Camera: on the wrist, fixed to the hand. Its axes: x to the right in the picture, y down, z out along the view.
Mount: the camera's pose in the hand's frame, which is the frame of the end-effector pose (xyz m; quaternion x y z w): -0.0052 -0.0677 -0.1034 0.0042 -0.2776 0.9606 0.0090
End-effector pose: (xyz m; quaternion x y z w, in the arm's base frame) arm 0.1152 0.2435 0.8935 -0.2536 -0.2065 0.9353 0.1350
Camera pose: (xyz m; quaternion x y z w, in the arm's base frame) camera 0.1844 0.3340 0.8452 -0.0596 -0.2082 -0.2094 0.9536
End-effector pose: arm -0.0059 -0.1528 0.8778 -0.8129 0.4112 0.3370 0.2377
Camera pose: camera 0.0844 -0.1816 0.9573 -0.4823 -0.7200 -0.4553 0.2040
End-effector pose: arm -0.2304 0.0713 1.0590 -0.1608 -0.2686 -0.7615 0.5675
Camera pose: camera -0.2870 0.0285 0.9577 -0.4685 -0.0087 0.5841 0.6628
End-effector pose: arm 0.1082 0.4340 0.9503 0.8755 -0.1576 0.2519 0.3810
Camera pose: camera 0.1024 0.5563 0.9678 0.0720 0.9472 -0.1259 0.2860
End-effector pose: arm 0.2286 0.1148 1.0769 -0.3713 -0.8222 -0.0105 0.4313
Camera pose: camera 0.2610 0.0278 1.1586 0.7943 -0.2295 -0.5208 0.2127
